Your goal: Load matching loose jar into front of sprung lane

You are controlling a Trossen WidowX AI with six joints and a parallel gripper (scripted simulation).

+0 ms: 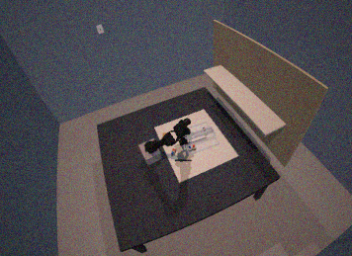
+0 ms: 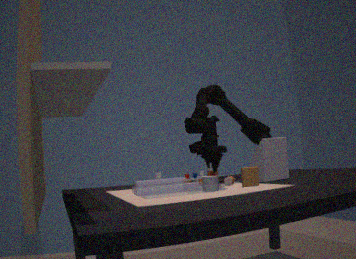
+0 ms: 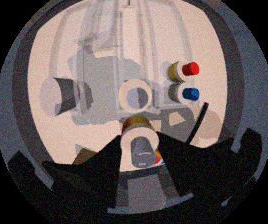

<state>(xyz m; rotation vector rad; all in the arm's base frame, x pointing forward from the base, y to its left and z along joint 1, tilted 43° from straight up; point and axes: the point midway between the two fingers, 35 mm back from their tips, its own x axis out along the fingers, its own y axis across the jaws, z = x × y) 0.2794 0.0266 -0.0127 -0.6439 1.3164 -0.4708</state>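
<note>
Right now my gripper tip is 200 mm short of the clear lane, 40 mm above it and 30 mm to the right of it. Also, from my gripper tip: tan shelf wall (660 mm ahead, 340 mm above, 80 mm to the left).
</note>
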